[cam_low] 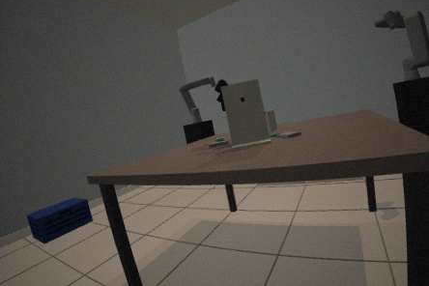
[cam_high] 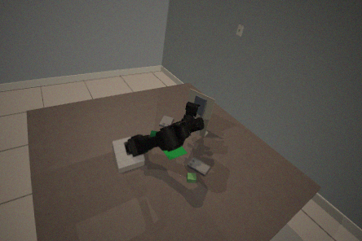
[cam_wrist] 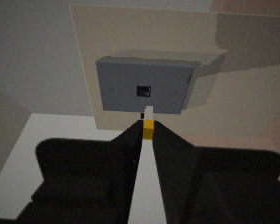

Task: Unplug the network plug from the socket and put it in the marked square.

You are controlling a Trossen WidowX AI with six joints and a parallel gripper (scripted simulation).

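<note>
Right now the green marked square is 200 mm below my gripper tip, 140 mm behind it and 60 mm to the right of it. The rest, counted from my gripper tip: grey panel (80 mm ahead, 70 mm below, 40 mm to the left); green cube (270 mm to the right, 190 mm below, 160 mm behind); network plug (right at my gripper tip).
</note>
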